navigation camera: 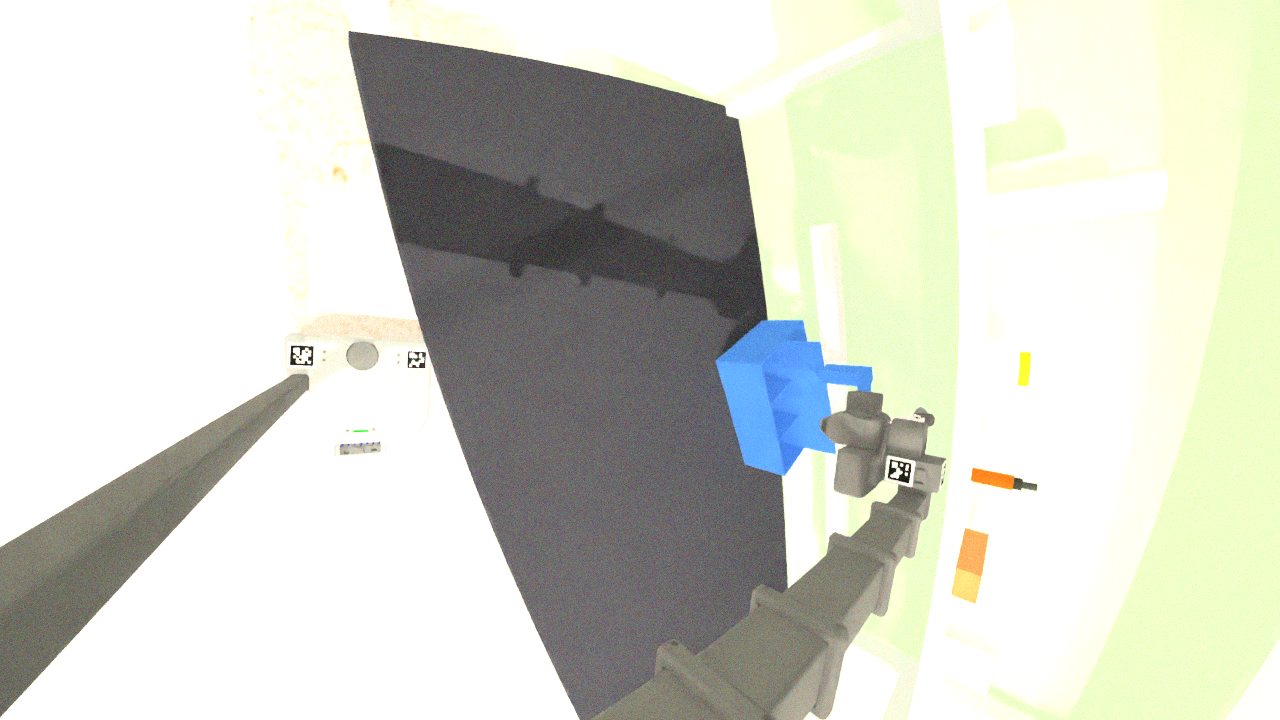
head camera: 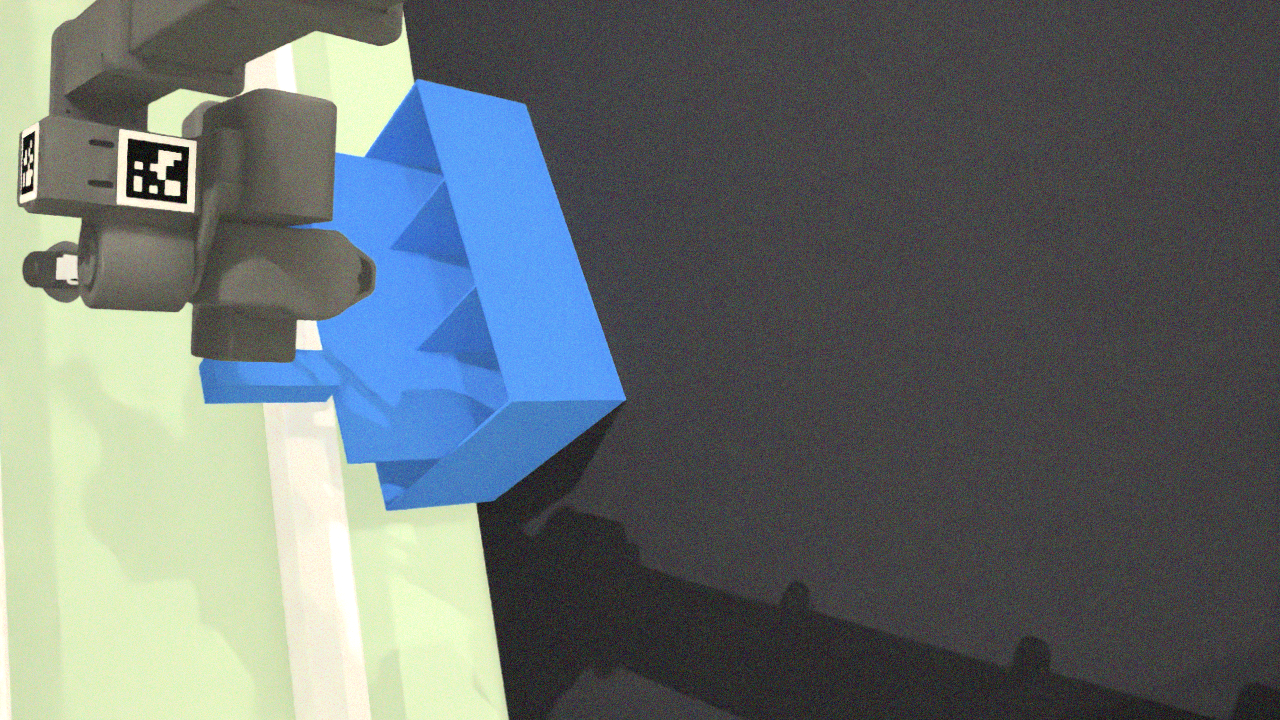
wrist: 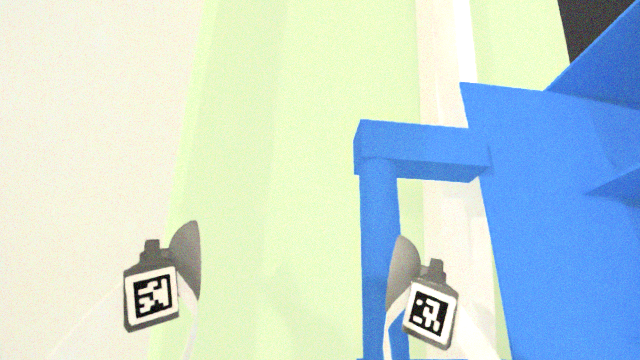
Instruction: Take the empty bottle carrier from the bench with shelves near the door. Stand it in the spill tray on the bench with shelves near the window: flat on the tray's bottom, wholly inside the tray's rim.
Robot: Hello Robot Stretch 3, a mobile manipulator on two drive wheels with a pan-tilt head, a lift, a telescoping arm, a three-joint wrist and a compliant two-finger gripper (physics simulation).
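Where they show: gripper, fingertip midpoint: (navigation camera: 891, 413) (wrist: 297, 255); robot's base, origin of the base link: (navigation camera: 362, 354).
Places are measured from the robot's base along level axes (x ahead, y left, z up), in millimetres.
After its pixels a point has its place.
The blue bottle carrier (head camera: 537, 259) {x -57, y -693, z 807 mm} (navigation camera: 756, 402) {x -30, y -677, z 841 mm} (wrist: 555, 210) {x -52, y -812, z 899 mm} stands on the dark bench top, its open compartments and handle towards the pale green wall side. Its compartments look empty where they show. My gripper (wrist: 297, 255) {x -23, y -779, z 1081 mm} is open in the wrist view, with no object between the fingers. Its right fingertip overlaps the carrier's handle bar in that view; the left fingertip is well off to the left. Whether the right finger touches the bar, I cannot tell. In the head and navigation views the wrist hides part of the handle and most of the fingers. The spill tray does not show.
The dark bench top (head camera: 895, 313) {x -19, y -383, z 762 mm} (navigation camera: 572, 376) {x 15, y -276, z 762 mm} carries the arm's shadow. Beyond the arm in the navigation view are an orange screwdriver-like tool (navigation camera: 993, 479) {x -112, y -794, z 1252 mm}, an orange box (navigation camera: 972, 550) {x -268, y -857, z 1239 mm} and a yellow block (navigation camera: 1024, 368) {x 76, y -707, z 1273 mm}. The robot's base (navigation camera: 362, 385) {x -72, y -2, z 160 mm} is at the left.
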